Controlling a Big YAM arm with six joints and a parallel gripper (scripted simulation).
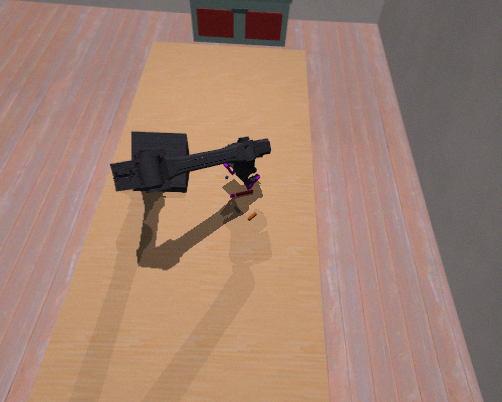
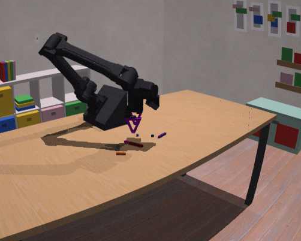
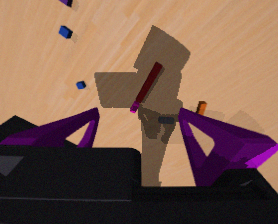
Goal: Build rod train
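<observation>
My hand is 2 cm short of the red rod, 1 cm to the left of it and 8 cm above it. The rest, counted from my hand: blue rod 1 cm behind, 12 cm to the left, 8 cm below; magenta rod 3 cm behind, 2 cm to the right, 8 cm below; grey rod 1 cm behind, 9 cm to the right, 8 cm below.
</observation>
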